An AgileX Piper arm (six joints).
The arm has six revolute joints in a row. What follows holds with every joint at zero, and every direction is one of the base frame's.
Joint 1 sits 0.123 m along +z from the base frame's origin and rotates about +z.
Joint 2 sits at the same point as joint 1 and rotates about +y.
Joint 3 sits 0.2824 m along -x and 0.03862 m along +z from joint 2 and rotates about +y.
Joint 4 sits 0.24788 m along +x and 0.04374 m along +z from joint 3 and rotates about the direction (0.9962, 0, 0.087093).
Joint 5 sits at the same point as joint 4 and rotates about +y.
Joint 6 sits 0.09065 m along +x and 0.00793 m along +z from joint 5 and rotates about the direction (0.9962, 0, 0.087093).
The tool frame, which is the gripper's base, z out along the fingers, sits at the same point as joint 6; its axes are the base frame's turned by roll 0, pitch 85 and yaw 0 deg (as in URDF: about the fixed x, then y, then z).
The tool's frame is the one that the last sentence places.
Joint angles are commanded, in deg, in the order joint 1, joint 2, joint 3, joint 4, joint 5, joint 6. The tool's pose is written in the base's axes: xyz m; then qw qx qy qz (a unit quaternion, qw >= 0). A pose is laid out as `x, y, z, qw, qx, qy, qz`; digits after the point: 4 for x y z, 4 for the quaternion.
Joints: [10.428 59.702 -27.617 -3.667 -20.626 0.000]
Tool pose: 0.2106, 0.0408, 0.2814, 0.6641, -0.0975, 0.7396, 0.0490
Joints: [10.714 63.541 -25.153 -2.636 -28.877 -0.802]
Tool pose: 0.2167, 0.0431, 0.2662, 0.6765, -0.0959, 0.7282, 0.0531
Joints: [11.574 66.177 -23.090 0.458 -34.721 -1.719]
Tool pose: 0.2186, 0.0443, 0.2542, 0.6834, -0.0803, 0.7231, 0.0595
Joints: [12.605 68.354 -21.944 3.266 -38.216 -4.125]
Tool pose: 0.2204, 0.0460, 0.2452, 0.6848, -0.0776, 0.7226, 0.0534
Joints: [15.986 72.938 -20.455 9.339 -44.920 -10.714]
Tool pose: 0.2240, 0.0533, 0.2297, 0.6882, -0.0871, 0.7197, 0.0300
